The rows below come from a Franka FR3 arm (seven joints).
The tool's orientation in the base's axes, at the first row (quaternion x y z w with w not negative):
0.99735 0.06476 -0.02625 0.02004
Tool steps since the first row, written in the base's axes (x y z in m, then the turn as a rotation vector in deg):
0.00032 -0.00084 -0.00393 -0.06 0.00 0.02
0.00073 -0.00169 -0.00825 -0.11 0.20 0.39
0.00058 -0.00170 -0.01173 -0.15 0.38 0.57
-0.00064 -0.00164 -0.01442 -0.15 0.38 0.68
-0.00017 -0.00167 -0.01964 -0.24 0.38 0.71
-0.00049 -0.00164 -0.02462 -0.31 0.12 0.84
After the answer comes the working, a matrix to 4 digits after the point.
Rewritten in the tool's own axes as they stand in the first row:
0.00043 0.00073 0.00394 -0.06 -0.01 -0.02
0.00096 0.00147 0.00827 -0.10 -0.20 -0.39
0.00100 0.00133 0.01175 -0.13 -0.38 -0.58
-0.00005 0.00101 0.01449 -0.14 -0.37 -0.69
0.00070 0.00091 0.01968 -0.23 -0.38 -0.71
0.00066 0.00066 0.02466 -0.34 -0.13 -0.83

The tool's axes in the first row as the columns of a matrix, in the base's axes (rounded; the answer above uses it unrounded):
0.9902 0.1302 -0.0498
0.1281 -0.9908 -0.0434
-0.0550 0.0366 -0.9978

